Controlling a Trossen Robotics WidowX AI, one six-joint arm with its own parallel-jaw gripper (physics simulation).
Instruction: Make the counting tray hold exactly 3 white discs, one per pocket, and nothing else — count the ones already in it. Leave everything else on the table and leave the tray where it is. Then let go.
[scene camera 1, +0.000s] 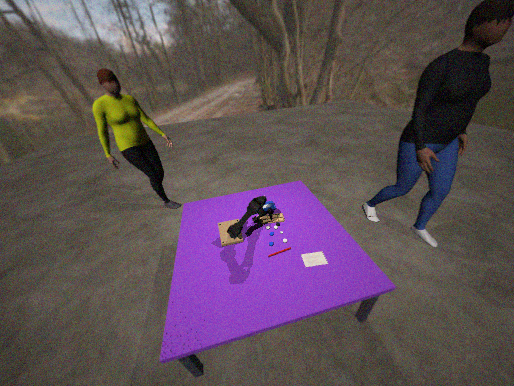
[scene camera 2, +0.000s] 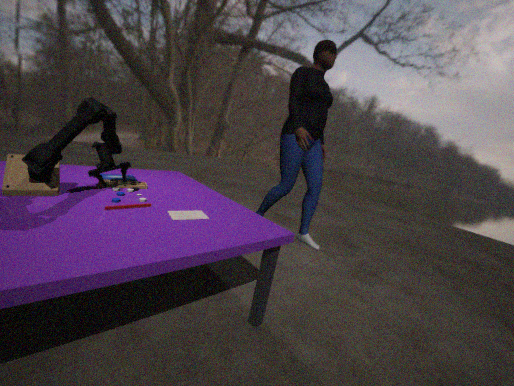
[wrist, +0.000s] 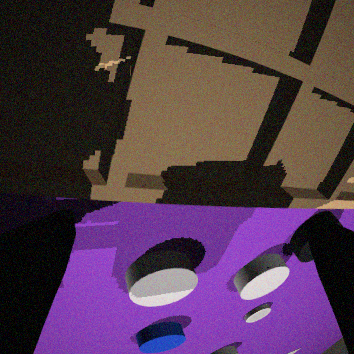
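The tan counting tray (scene camera 1: 281, 218) (scene camera 2: 142, 185) (wrist: 205, 110) has divided pockets; shadow and the arm hide part of it, and I cannot tell how many discs it holds. My gripper (scene camera 1: 267, 220) (scene camera 2: 114, 183) (wrist: 196, 229) is open and empty, low at the tray's near side, its fingers spread on either side of two thick white discs. These are a left white disc (scene camera 1: 268, 227) (wrist: 164, 287) and a right white disc (scene camera 1: 275, 227) (wrist: 265, 282), both on the table. Another white disc (scene camera 1: 285, 240) (scene camera 2: 143, 199) lies farther from the tray.
A smaller white disc (scene camera 1: 281, 232) (wrist: 258, 314), a blue disc (scene camera 1: 271, 234) (wrist: 161, 343) and a second blue disc (scene camera 1: 271, 244) (scene camera 2: 116, 200) lie near. A dark disc (wrist: 302, 242) is partly behind the right finger. A red stick (scene camera 1: 279, 252) (scene camera 2: 128, 206) and pale card (scene camera 1: 314, 259) (scene camera 2: 188, 215) lie beyond.
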